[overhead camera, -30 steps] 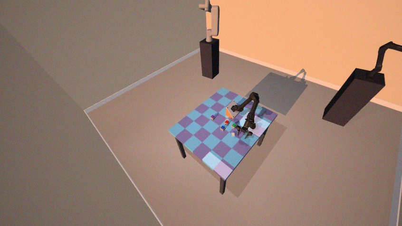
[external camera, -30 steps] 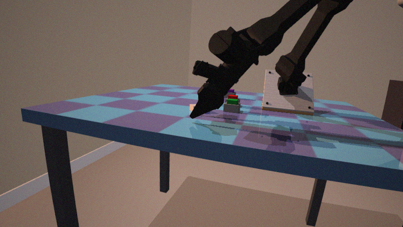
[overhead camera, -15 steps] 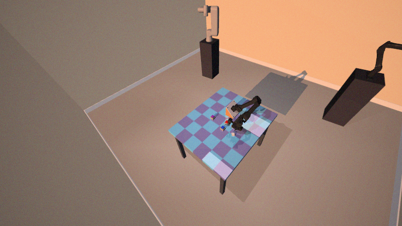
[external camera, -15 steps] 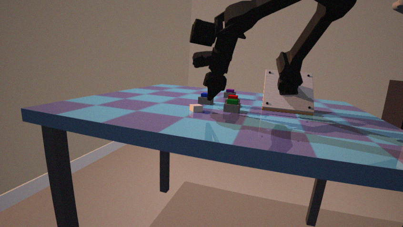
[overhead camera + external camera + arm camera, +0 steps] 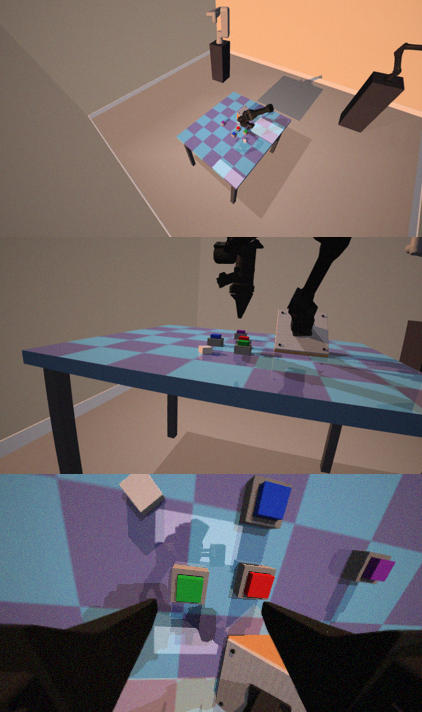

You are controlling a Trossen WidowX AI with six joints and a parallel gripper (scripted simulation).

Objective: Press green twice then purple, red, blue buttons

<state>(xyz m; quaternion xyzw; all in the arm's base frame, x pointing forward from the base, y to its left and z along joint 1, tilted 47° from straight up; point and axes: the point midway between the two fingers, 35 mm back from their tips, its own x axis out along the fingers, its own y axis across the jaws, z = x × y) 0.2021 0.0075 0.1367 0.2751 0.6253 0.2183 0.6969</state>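
My gripper tip is now 2 cm past the green button, 2 cm to the right of it and 8 cm above it. The rest, counted from my gripper tip: beige block: 10 cm ahead, 6 cm to the left, 10 cm below; then red button: 1 cm behind, 8 cm to the right, 8 cm below; then blue button: 9 cm ahead, 8 cm to the right, 8 cm below.
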